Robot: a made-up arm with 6 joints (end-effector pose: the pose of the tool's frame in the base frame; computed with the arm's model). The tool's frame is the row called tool.
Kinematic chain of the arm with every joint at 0, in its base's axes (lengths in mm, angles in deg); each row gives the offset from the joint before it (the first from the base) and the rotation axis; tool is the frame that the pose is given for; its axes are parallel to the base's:
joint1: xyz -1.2 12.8 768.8 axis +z
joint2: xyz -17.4 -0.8 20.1 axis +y
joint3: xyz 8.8 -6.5 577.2 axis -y
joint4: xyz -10 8.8 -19.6 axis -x
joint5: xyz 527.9 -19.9 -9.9 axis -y
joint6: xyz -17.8 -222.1 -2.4 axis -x
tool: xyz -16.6 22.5 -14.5
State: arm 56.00 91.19 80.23 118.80 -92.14 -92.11
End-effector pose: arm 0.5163 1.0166 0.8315 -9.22 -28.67 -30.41
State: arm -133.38 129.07 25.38 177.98 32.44 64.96
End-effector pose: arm -0.0610 -0.4073 -0.0817 -64.30 43.88 45.12
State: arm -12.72 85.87 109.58 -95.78 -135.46 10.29
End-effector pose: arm 1.1101 -0.2431 0.8107 58.81 12.82 121.58
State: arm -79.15 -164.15 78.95 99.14 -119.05 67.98
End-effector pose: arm 0.0307 0.2418 -0.3174 83.28 -21.73 -147.45
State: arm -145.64 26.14 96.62 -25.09 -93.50 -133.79
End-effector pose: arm -0.5648 -0.0915 1.7812 142.52 21.07 -118.67
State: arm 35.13 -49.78 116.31 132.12 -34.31 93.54
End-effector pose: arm -0.8802 -0.4017 1.1094 -46.62 9.69 -119.77
